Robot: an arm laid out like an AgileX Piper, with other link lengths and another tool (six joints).
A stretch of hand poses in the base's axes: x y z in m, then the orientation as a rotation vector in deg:
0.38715, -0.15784, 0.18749, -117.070, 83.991, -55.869
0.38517, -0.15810, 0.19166, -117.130, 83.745, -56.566
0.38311, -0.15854, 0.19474, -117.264, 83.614, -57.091
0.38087, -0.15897, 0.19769, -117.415, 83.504, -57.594
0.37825, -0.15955, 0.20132, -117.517, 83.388, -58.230
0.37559, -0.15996, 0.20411, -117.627, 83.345, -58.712
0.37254, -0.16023, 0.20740, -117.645, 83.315, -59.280
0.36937, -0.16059, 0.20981, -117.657, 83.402, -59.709
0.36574, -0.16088, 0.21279, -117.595, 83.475, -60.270
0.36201, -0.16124, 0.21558, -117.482, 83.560, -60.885
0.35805, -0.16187, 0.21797, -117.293, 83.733, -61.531
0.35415, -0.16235, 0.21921, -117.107, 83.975, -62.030
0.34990, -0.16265, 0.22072, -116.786, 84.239, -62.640
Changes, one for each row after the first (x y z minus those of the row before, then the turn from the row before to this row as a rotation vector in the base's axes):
-0.00198, -0.00026, 0.00417, -0.445, -0.321, -0.007
-0.00206, -0.00044, 0.00308, -0.398, -0.164, -0.031
-0.00224, -0.00043, 0.00295, -0.397, -0.136, -0.038
-0.00262, -0.00058, 0.00363, -0.448, -0.215, -0.077
-0.00266, -0.00041, 0.00279, -0.365, -0.124, -0.086
-0.00305, -0.00027, 0.00329, -0.361, -0.205, -0.131
-0.00317, -0.00036, 0.00241, -0.280, -0.112, -0.177
-0.00363, -0.00029, 0.00298, -0.315, -0.208, -0.213
-0.00373, -0.00036, 0.00279, -0.318, -0.252, -0.243
-0.00396, -0.00063, 0.00239, -0.297, -0.274, -0.324
-0.00390, -0.00048, 0.00124, -0.213, -0.193, -0.332
-0.00425, -0.00030, 0.00151, -0.202, -0.304, -0.395

